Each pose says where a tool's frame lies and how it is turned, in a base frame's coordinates. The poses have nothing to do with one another.
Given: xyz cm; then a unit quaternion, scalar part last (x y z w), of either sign.
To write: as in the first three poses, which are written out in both.
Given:
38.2 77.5 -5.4 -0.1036 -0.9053 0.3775 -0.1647
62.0 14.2 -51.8 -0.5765 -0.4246 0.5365 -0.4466
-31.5 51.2 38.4 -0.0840 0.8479 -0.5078 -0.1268
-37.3 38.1 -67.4 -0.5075 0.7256 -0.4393 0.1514
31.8 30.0 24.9 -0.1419 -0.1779 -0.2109 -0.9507
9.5 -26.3 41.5 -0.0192 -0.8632 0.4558 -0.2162
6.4 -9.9 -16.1 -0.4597 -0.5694 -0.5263 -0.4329
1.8 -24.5 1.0 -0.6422 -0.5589 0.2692 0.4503
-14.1 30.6 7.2 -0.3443 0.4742 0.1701 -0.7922
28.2 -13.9 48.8 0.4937 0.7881 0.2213 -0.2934
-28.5 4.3 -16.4 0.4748 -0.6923 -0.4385 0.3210
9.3 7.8 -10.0 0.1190 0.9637 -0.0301 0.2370
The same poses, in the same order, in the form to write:
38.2 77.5 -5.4 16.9 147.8 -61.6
62.0 14.2 -51.8 81.8 60.2 -76.1
-31.5 51.2 38.4 14.0 -141.4 84.7
-37.3 38.1 -67.4 -83.5 119.3 -72.3
31.8 30.0 24.9 16.5 20.7 24.6
9.5 -26.3 41.5 3.0 137.1 -72.4
6.4 -9.9 -16.1 65.6 81.3 75.1
1.8 -24.5 1.0 -91.0 -79.2 38.1
-14.1 30.6 7.2 42.4 -58.4 -21.0
28.2 -13.9 48.8 -75.3 -120.3 -33.8
-28.5 4.3 -16.4 71.5 -104.2 -66.0
9.3 7.8 -10.0 18.7 151.4 -4.7

